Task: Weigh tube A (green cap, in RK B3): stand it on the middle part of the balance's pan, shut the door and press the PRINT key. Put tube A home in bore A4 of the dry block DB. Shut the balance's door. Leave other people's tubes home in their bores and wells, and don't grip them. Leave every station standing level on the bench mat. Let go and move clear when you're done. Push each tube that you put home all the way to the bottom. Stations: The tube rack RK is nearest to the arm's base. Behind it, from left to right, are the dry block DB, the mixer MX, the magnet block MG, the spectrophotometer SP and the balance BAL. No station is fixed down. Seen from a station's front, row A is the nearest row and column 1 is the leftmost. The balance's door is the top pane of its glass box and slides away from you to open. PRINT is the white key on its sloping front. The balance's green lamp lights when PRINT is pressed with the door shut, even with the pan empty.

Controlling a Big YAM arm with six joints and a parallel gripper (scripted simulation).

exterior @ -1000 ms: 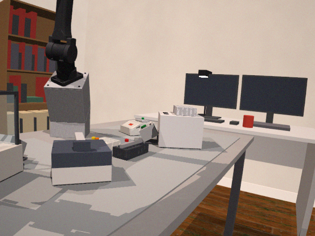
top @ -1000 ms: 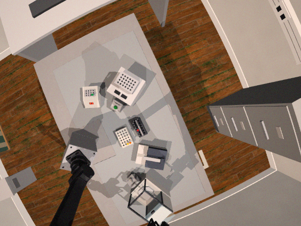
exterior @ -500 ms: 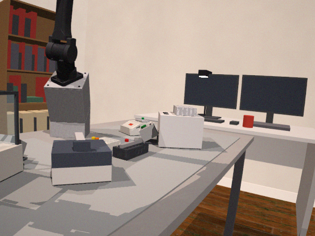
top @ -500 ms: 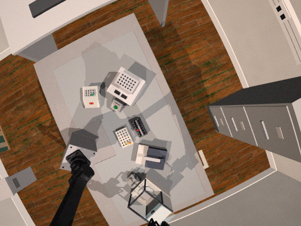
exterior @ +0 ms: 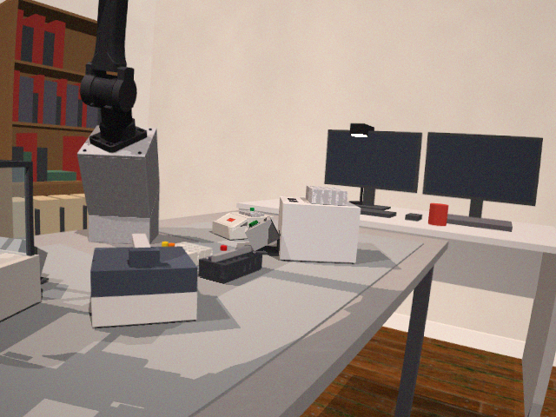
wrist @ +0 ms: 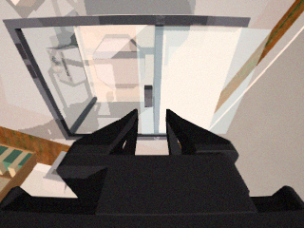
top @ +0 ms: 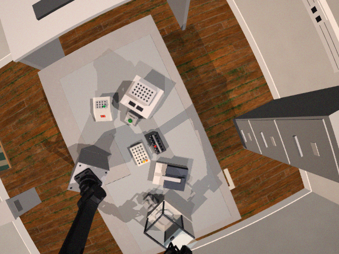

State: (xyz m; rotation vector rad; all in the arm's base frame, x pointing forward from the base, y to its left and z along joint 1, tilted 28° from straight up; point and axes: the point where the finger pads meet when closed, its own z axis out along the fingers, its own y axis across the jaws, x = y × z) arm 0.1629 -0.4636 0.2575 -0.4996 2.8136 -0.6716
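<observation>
Now: hand 5 cm above the tinted glass pane, 2 cm to the left of it and 1 cm short of it. Also, from my hand: spectrophotometer 27 cm to the left, 19 cm below, 16 cm ahead; white print key 20 cm to the left, 19 cm below, 6 cm behind; pale pan 18 cm below, 6 cm to the left, 2 cm behind.
</observation>
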